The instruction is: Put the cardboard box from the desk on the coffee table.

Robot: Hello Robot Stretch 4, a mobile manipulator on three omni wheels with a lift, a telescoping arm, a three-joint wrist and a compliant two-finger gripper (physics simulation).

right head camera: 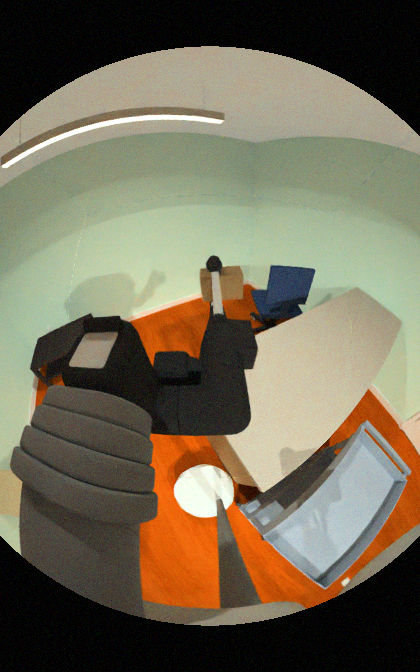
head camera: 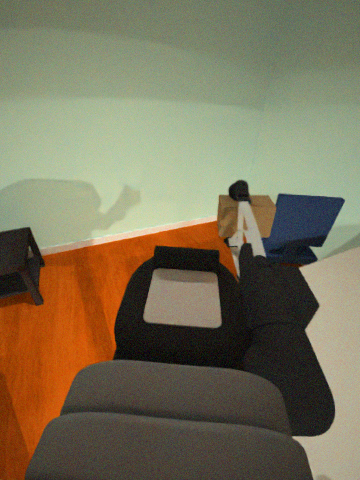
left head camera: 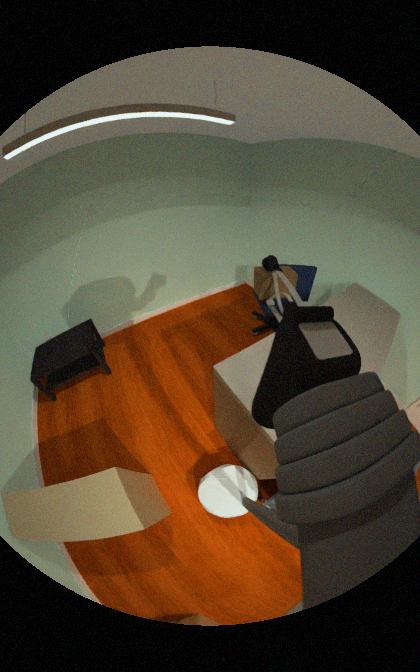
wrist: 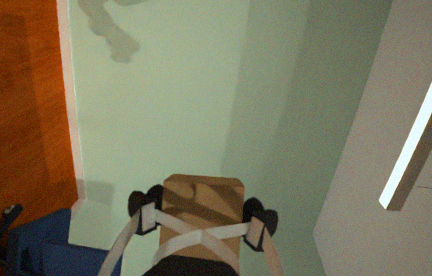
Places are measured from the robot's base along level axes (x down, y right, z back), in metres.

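Pixels of known places: gripper, between the fingertips: (head camera: 233,208) (wrist: 205,207).
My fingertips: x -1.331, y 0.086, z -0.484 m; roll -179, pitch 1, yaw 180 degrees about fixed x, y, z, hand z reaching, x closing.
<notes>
For each thing: its middle in the pictures, then the offset to it from my fingertips. Level surfaces: height alone.
- brown cardboard box, middle of its body: (wrist: 201,233) (head camera: 243,215) dx +0.000, dy +0.016, dz +0.025 m
- desk, height of its surface: dx +0.449 m
- low dark table, height of its surface: dx +0.909 m
- blue chair, middle of its body: (wrist: 80,267) (head camera: 286,218) dx +0.674, dy +0.723, dz -1.233 m
The brown cardboard box (head camera: 263,212) (left head camera: 263,282) (right head camera: 232,282) (wrist: 200,190) is held between the two dark fingertips of my gripper (head camera: 240,192) (wrist: 205,207), one on each side. In the head view the box is in the air beyond the desk (head camera: 340,320) (left head camera: 245,360) (right head camera: 310,380), clear of its pale top. The far fingertip is hidden by the box in the head view. A low dark table (head camera: 15,245) (left head camera: 70,342) (right head camera: 52,345), which looks like the coffee table, stands near the wall at the left.
A blue chair (head camera: 312,217) (left head camera: 306,280) (right head camera: 290,285) (wrist: 60,250) stands in the corner, right of the box in the head view. A beige block-like cabinet (left head camera: 75,505) is at the lower left. A grey-blue open bin (right head camera: 345,510) and a white round disc (left head camera: 220,492) (right head camera: 200,490) are near the desk.
</notes>
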